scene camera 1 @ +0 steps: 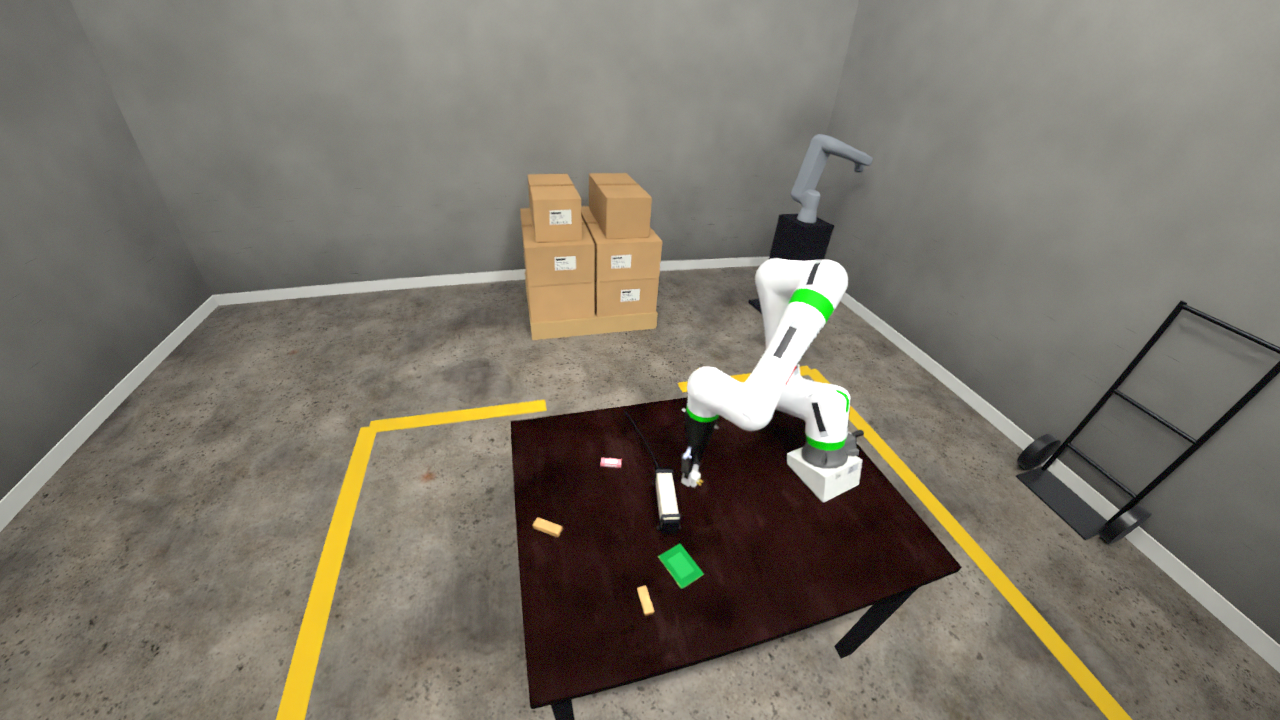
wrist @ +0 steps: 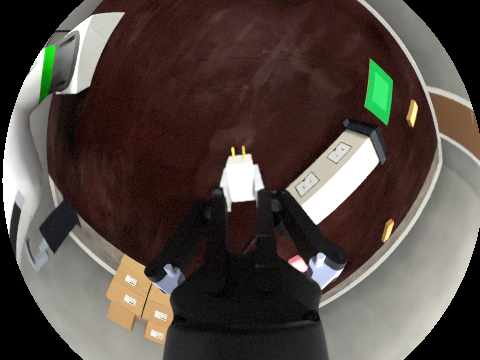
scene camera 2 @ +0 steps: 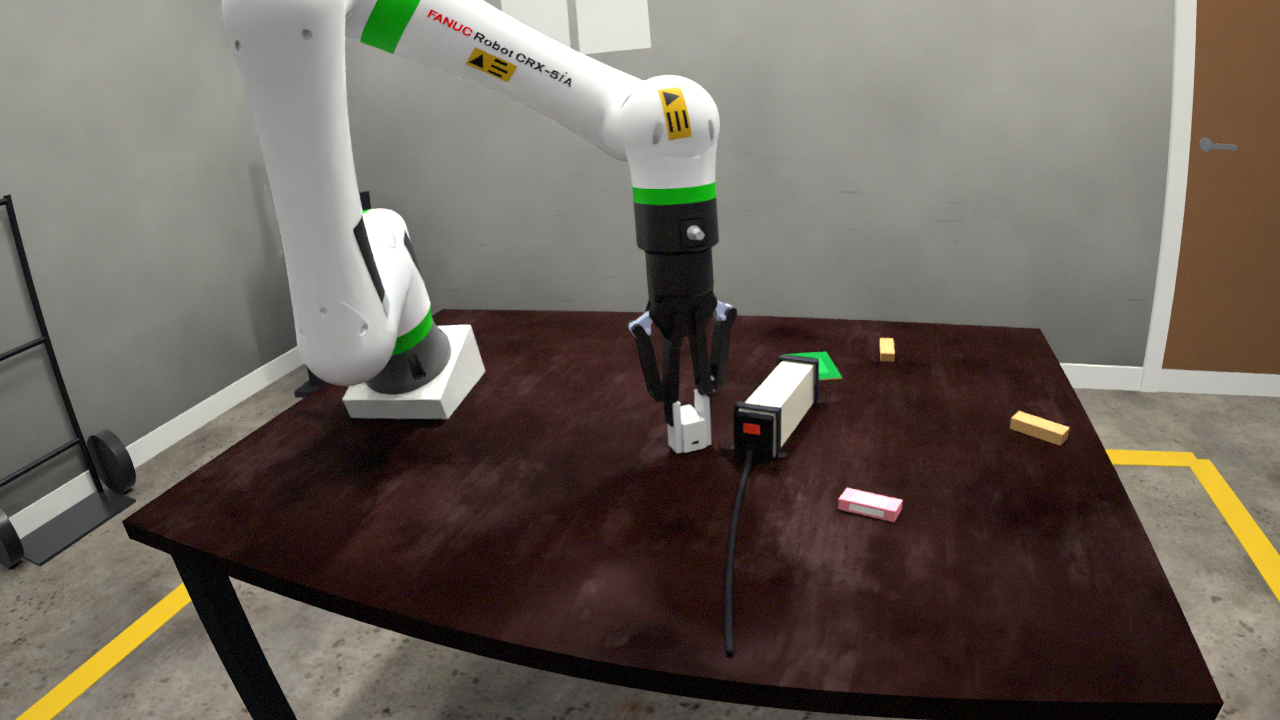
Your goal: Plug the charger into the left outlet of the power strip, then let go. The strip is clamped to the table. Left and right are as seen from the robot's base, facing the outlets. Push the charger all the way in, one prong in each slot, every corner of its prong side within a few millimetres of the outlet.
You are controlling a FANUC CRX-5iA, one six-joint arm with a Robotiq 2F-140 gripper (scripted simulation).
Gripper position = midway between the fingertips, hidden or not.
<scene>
In view: my gripper [scene camera 2: 689,444], a white charger [scene camera 2: 693,424] and a white power strip [scene camera 2: 796,395].
The white charger is seen too in the wrist view [wrist: 240,173]. My gripper shows as well in scene camera 1 [scene camera 1: 688,480] and in the wrist view [wrist: 241,175]. The white power strip is seen too in the wrist view [wrist: 373,161].
</scene>
